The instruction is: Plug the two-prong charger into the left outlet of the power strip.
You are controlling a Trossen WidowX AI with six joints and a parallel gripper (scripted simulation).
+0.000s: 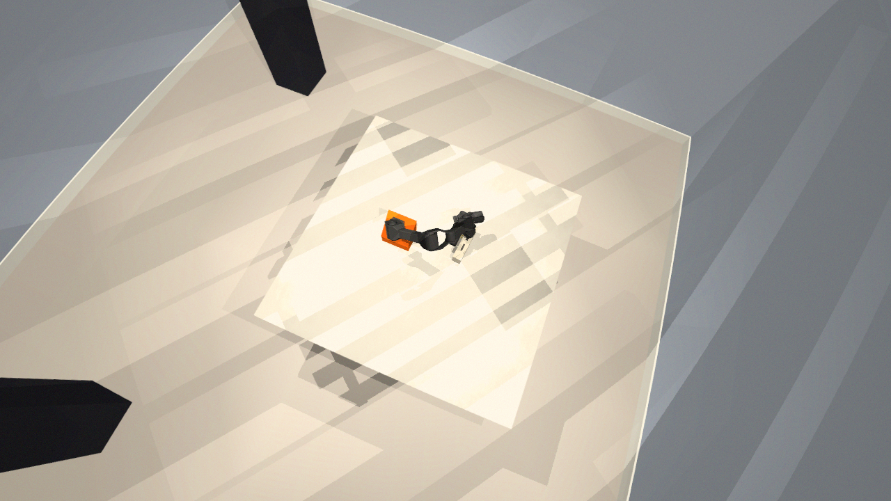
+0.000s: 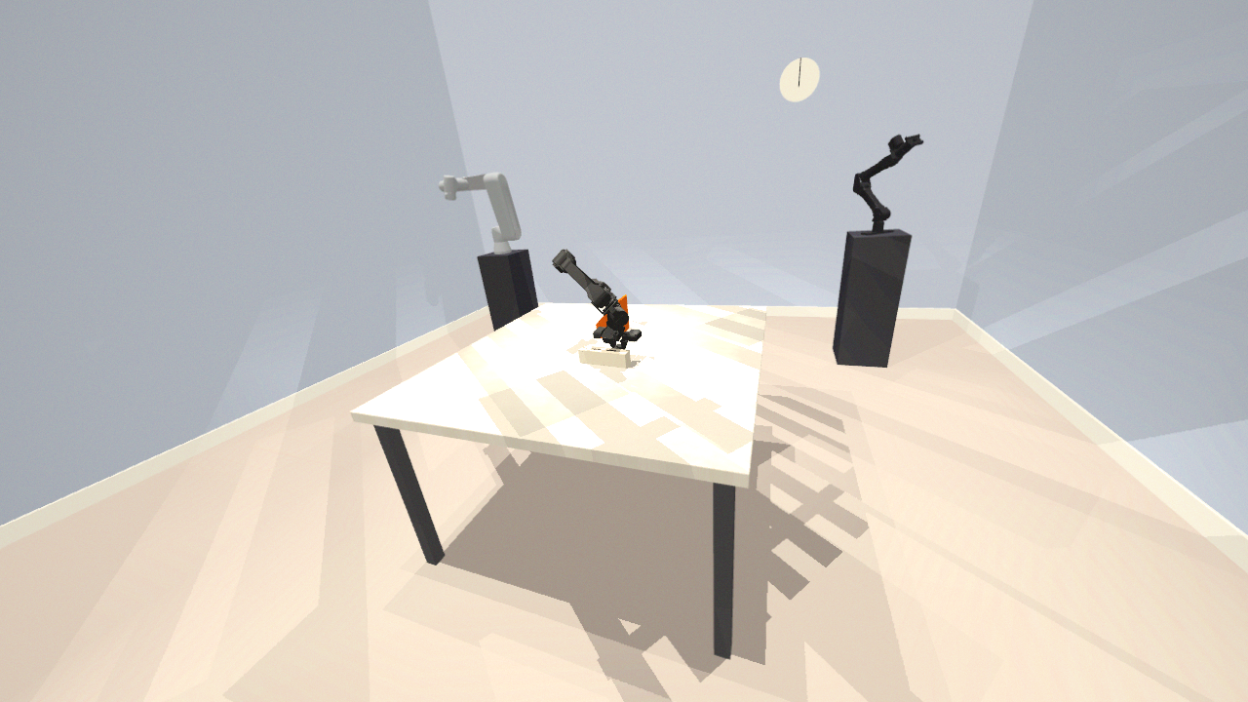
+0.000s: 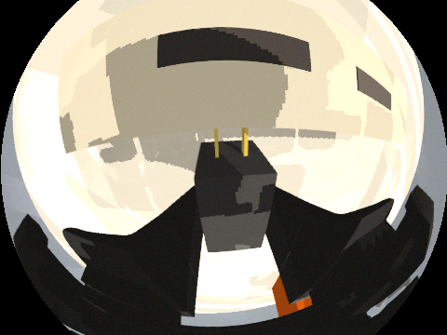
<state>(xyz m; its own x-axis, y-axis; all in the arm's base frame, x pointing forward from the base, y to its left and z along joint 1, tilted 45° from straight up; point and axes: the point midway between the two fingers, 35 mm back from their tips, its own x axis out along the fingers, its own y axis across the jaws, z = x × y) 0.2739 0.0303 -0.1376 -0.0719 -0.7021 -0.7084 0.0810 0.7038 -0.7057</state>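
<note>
The black two-prong charger is 20 mm ahead of my gripper tip and 10 mm above it.
</note>
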